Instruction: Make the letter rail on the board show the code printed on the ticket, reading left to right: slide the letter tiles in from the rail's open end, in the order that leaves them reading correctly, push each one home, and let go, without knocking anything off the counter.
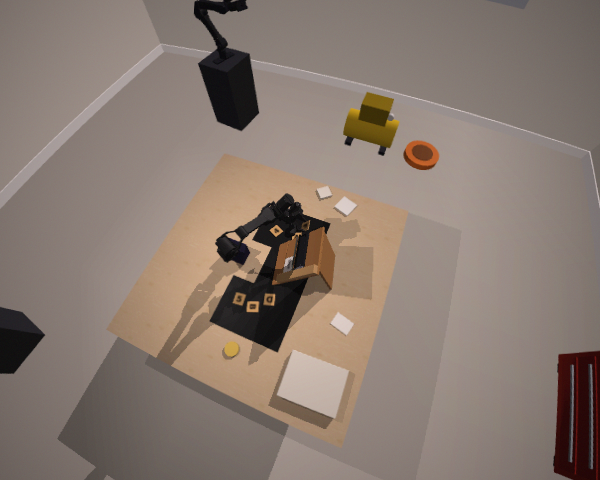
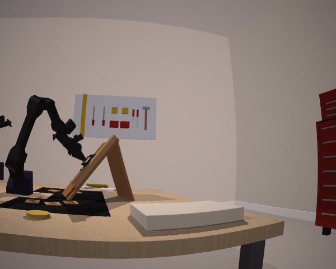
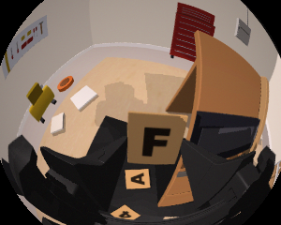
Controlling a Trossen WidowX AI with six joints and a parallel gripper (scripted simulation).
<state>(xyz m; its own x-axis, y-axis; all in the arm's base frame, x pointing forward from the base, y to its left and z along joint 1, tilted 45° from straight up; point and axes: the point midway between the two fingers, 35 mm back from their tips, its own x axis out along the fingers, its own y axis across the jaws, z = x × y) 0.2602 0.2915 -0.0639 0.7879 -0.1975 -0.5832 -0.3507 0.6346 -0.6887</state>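
Now: the white ticket 1 cm ahead of my gripper tip, 20 cm to the right of it and 8 cm below it. The rest, counted from my gripper tip: black mat 10 cm behind, 24 cm to the right, 18 cm below; then white slab 39 cm ahead, 62 cm to the right, 16 cm below.
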